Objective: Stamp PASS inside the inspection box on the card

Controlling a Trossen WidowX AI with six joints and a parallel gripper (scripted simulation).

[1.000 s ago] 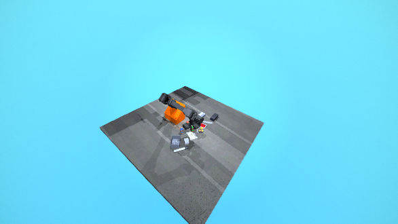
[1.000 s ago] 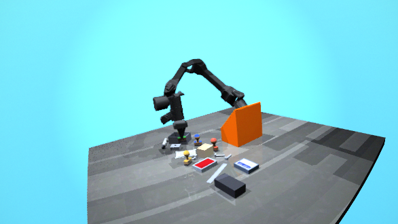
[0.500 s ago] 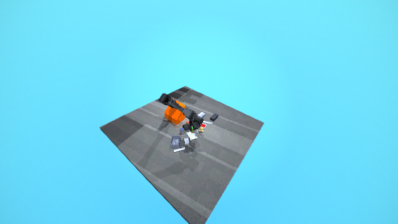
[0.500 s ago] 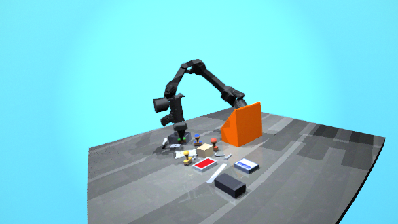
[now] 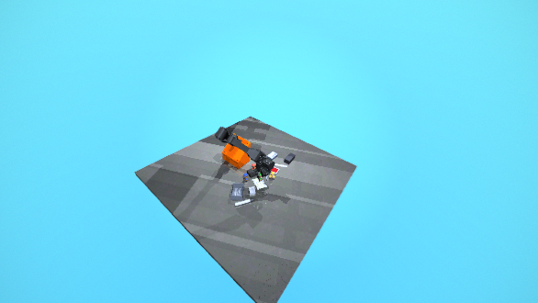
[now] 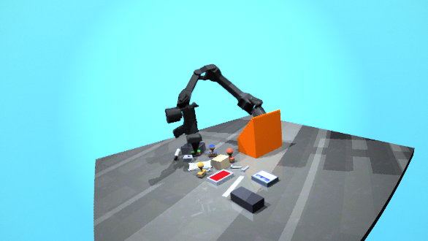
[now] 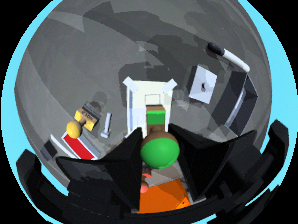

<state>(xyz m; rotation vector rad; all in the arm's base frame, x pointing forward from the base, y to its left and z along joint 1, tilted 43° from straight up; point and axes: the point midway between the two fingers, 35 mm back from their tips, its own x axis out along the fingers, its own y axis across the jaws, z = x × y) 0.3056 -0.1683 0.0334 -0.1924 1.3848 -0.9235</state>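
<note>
Now: gripper tip 70 mm above the white card and 10 mm to the right of it. From my gripper tip the other things lie so: green-knobbed PASS stamp right at my gripper tip; tan block 100 mm to the left, 60 mm behind, 50 mm below; yellow-brown knobbed stamp 110 mm to the left, 50 mm below, 50 mm ahead.
</note>
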